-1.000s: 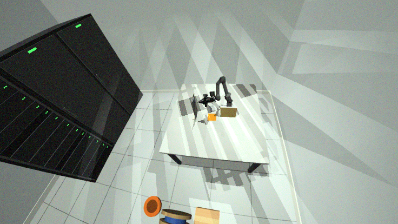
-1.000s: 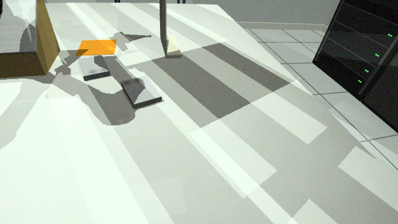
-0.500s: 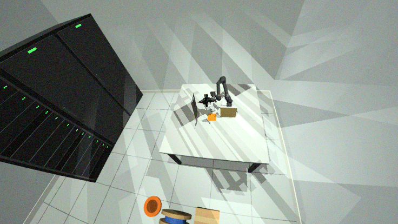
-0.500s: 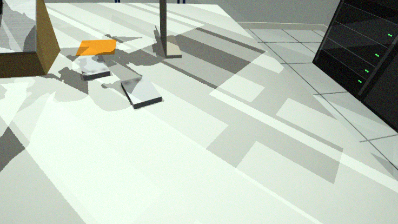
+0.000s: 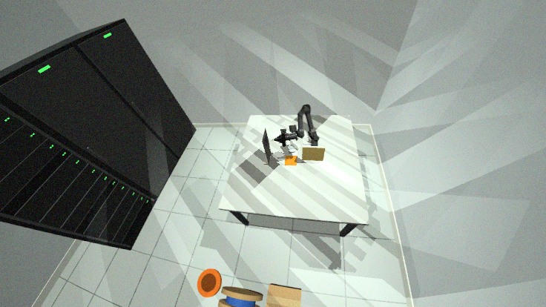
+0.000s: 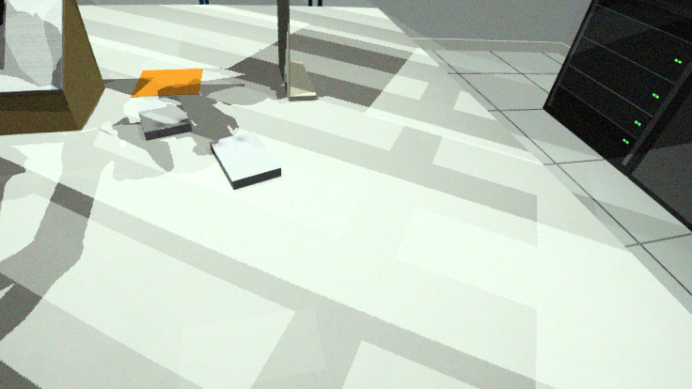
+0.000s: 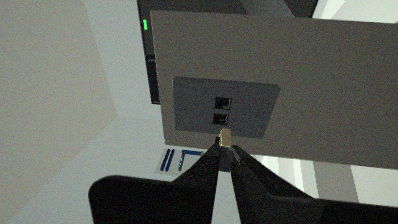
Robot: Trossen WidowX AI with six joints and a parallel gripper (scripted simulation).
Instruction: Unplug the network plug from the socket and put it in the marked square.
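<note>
Now: gripper tip 14 cm past the orange marked square, 2 cm to the right of it and 29 cm above it. The rest, counted from my gripper tip: network plug: right at my gripper tip; upright panel: 9 cm ahead, 1 cm to the left, 12 cm below.
</note>
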